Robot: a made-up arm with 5 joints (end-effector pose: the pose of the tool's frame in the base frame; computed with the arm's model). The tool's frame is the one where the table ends.
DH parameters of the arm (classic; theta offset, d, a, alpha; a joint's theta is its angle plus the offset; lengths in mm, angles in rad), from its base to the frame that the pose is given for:
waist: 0 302.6 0 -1.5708
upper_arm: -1.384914 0 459.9 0
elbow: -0.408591 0 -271.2 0
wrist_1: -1.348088 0 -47.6 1.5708
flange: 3.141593 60.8 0 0
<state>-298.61 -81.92 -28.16 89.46 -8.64</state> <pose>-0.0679 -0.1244 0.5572 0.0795 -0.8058 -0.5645 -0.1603</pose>
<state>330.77 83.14 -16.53 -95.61 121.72</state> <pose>0.2714 -0.1519 0.0821 0.1808 -0.2428 0.9372 -0.1732</pose>
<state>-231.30 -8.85 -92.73 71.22 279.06</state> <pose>-0.2084 0.2602 0.8456 0.1060 0.2469 -0.9330 -0.2394</pose>
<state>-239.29 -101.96 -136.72 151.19 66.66</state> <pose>0.3340 -0.5623 0.4233 0.6900 -0.6435 -0.3283 0.0444</pose>
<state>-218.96 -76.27 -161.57 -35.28 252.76</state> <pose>0.5698 -0.4608 0.5317 0.1999 -0.4075 0.6010 -0.6579</pose>
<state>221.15 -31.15 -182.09 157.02 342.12</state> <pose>0.2102 0.1837 0.9275 0.4615 0.4345 -0.7676 0.0950</pose>
